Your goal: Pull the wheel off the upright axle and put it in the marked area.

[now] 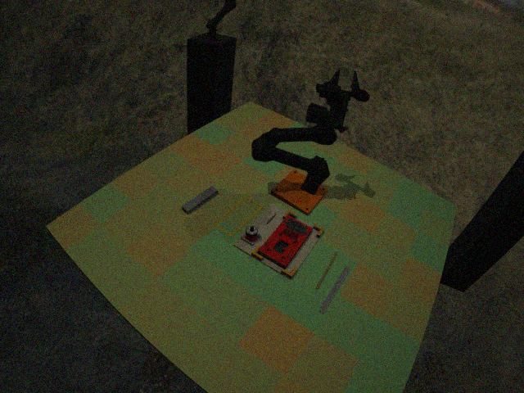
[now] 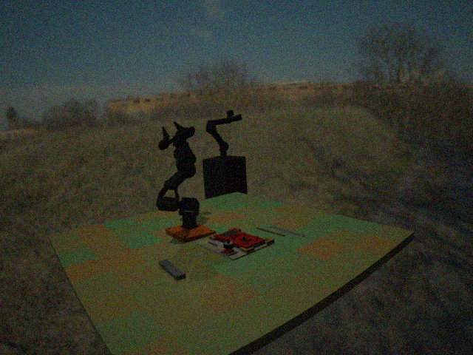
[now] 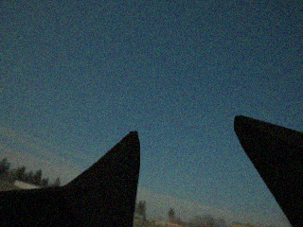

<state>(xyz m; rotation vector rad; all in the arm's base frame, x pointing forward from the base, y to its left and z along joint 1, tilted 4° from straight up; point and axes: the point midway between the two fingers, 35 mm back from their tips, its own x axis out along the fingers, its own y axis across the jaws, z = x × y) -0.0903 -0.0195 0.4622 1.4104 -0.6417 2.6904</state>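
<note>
Now: gripper tip 440 mm short of the wheel, 100 mm to the left of it and 470 mm above it. From my gripper tip the other things lie so: grey strip 490 mm ahead, 230 mm to the left, 510 mm below; thin stick 440 mm ahead, 180 mm to the left, 510 mm below; upright axle 440 mm ahead, 100 mm to the right, 480 mm below.
</note>
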